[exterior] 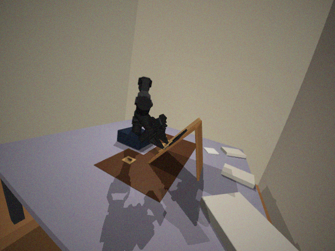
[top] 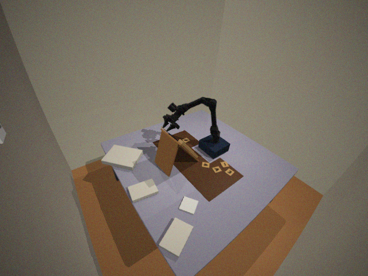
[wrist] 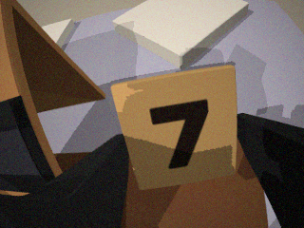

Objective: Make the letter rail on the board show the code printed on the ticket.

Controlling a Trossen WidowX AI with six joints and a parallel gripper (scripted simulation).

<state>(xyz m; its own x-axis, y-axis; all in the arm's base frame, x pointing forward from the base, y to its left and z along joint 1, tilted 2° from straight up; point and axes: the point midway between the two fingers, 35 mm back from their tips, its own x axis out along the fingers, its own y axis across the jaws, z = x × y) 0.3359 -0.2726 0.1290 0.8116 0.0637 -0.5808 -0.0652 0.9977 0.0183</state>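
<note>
My gripper tip is now 23 cm to the right of the white ticket, 9 cm above it and 6 cm past it. Also, from my gripper tip: tan tile marked 7: right at my gripper tip; white card: 60 cm to the left, 19 cm ahead, 18 cm below; brown mat: 27 cm to the left, 19 cm below, 16 cm behind.
</note>
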